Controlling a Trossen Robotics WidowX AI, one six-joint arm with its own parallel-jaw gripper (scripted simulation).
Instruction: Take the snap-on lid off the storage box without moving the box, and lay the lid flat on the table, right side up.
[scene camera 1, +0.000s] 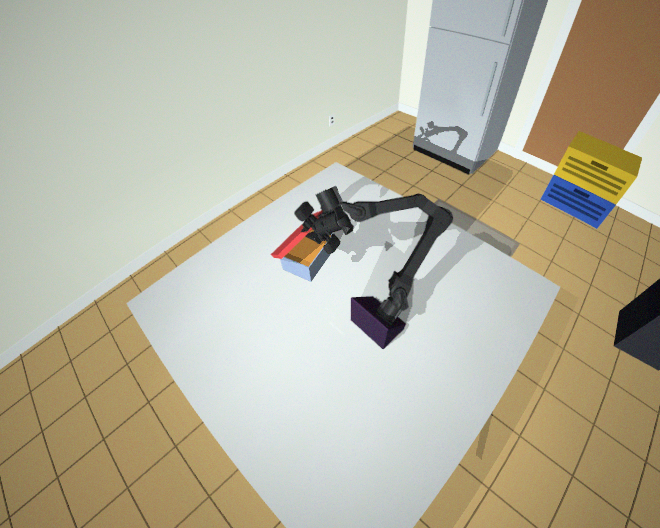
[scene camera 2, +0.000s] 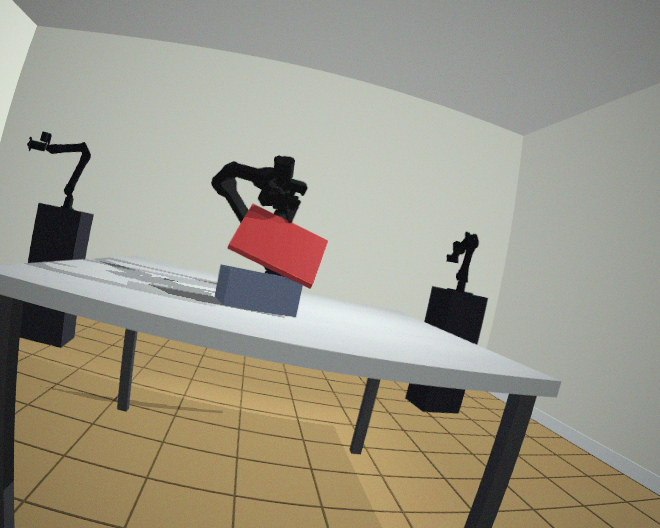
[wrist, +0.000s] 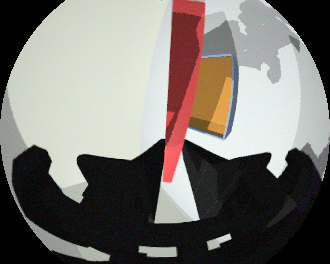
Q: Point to my gripper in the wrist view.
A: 173, 143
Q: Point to my gripper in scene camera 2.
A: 288, 225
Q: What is my gripper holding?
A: A red lid.
